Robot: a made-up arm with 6 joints.
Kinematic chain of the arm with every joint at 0, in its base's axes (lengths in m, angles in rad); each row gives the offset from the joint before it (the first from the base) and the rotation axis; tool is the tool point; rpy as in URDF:
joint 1: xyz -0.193 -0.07 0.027 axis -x
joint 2: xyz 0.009 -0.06 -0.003 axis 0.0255 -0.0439 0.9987
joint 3: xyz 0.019 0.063 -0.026 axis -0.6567 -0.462 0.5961
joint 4: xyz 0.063 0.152 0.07 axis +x
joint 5: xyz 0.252 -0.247 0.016 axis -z
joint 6: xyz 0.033 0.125 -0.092 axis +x
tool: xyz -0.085 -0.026 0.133 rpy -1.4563 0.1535 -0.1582
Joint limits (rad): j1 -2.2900..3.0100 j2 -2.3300..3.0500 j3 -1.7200..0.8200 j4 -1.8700..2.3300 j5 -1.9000..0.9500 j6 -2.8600..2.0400
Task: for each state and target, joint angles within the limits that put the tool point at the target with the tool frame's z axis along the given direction. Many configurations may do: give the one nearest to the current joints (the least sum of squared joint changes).
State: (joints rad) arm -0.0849 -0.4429 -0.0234 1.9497 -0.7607 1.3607
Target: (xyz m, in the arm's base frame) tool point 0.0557 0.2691 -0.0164 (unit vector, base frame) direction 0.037 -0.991 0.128
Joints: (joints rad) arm -0.6240 0.0749 0.5687 1.7857 -0.5565 0.8359
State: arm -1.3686 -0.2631 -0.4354 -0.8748 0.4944 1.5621
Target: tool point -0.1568 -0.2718 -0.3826 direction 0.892 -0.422 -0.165
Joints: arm -1.3240 -1.0356 -0.9497 -1.7818 0.4586 1.6561
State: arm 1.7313 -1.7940 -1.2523 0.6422 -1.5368 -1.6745
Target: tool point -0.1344 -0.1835 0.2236 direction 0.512 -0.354 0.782
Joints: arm 1.4948 -2.1123 -1.1976 0.5897 -0.9983 -1.6969
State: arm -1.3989 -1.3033 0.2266 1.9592 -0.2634 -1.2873
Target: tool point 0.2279 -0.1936 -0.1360 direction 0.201 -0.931 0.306
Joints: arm -0.5275 -0.8908 0.0342 2.3300 0.5174 -0.3959
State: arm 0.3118 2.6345 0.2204 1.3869 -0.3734 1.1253
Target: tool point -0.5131 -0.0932 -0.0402 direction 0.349 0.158 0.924
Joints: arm 0.4846 2.6540 0.5998 0.7790 -0.6513 0.9421
